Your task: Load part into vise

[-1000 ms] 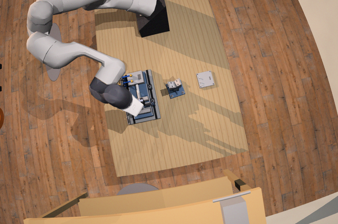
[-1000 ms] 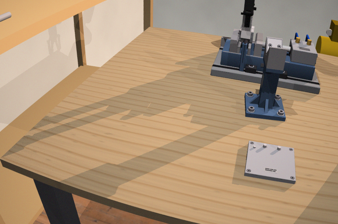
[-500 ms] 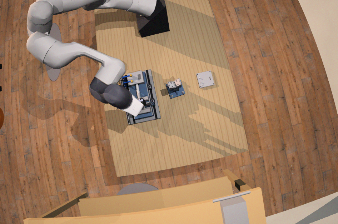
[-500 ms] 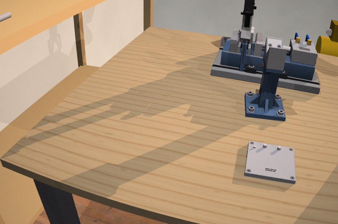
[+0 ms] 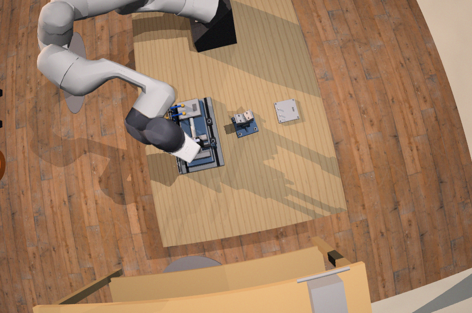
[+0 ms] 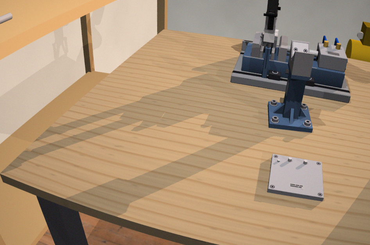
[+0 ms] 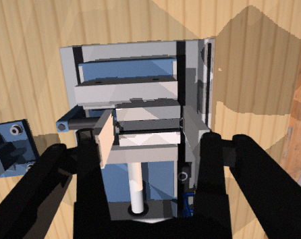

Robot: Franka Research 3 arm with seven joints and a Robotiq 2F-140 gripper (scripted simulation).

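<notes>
Now: hand 20 mm above the part. The rest, counted from my hand: work stop 70 mm to the left, 30 mm below; moving jaw 40 mm behind, 20 mm to the left, 50 mm below; fixed jaw 30 mm ahead, 20 mm to the left, 50 mm below.
</notes>
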